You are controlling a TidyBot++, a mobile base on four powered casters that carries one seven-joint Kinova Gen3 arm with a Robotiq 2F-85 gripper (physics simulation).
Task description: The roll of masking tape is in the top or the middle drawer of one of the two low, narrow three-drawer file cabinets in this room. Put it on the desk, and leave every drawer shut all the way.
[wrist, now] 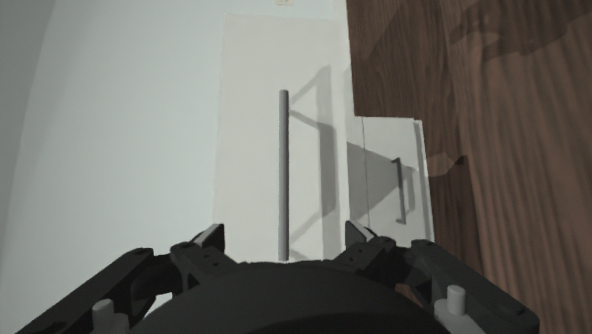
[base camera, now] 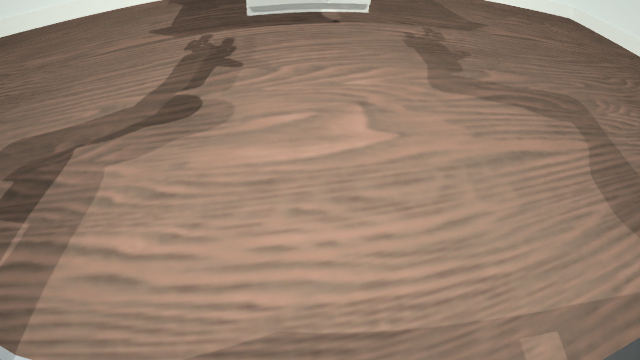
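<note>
In the wrist view, which is turned on its side, a white drawer front (wrist: 252, 60) with a long grey bar handle (wrist: 284, 150) faces me. It looks much nearer than the lower cabinet front (wrist: 385, 140), so this drawer, apparently the top one, appears pulled out. My gripper (wrist: 285, 235) is open and empty. Its fingertips stand on either side of the handle's line of sight, without gripping it. The drawer's inside is hidden. In the base view, the low part of a white file cabinet (base camera: 307, 7) shows at the top middle. The masking tape and the desk do not show.
A lower drawer with a small dark handle (wrist: 401, 192) sits beside the pulled-out front in the wrist view. A pale wall (wrist: 115, 125) stands behind, with a partly visible outlet (wrist: 284, 2). The wooden floor (base camera: 320, 200) (wrist: 530, 150) carries arm shadows. White baseboards line both sides.
</note>
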